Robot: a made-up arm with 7 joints.
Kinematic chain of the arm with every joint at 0, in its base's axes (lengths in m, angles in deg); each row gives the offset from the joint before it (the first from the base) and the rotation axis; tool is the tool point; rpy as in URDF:
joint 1: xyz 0 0 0.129 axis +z
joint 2: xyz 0 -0.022 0.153 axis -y
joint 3: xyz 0 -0.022 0.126 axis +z
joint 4: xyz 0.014 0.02 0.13 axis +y
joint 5: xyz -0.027 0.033 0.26 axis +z
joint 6: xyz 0 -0.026 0.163 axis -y
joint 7: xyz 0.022 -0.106 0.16 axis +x
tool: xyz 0 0 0 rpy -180 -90 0
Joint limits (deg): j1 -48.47..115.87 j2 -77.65..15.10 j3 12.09..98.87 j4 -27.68..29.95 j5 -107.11..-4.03 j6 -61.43..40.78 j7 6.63..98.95
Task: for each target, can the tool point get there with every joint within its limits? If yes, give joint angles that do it. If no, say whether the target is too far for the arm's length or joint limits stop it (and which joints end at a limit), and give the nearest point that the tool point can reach.
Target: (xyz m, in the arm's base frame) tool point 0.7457 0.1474 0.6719
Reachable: yes | joints 26.43 -62.86 73.60 -3.86 -51.74 6.33 91.71
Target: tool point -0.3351 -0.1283 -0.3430
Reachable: no: joint limits stop it (at a limit: joint 1, joint 2, joint 4, joint 5, joint 6) | nearest point -0.4296 0.5318 0.1155 | short by 0.809 m
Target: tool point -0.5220 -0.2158 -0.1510
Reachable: no: joint limits stop it (at a limit: joint 1, joint 2, joint 4, joint 5, joint 6) | nearest point -0.5095 0.4706 0.2081 | short by 0.775 m
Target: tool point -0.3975 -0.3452 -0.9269
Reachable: no: too far | nearest point 0.4069 -0.5460 0.0582 | short by 1.288 m
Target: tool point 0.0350 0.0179 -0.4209
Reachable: no: joint limits stop it (at a limit: joint 2, joint 4, joint 5, joint 6) | nearest point 0.6043 0.3091 0.0587 | short by 0.799 m
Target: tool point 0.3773 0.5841 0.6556
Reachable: yes | joints 73.32 -60.86 29.07 -1.75 -59.47 -48.87 30.49
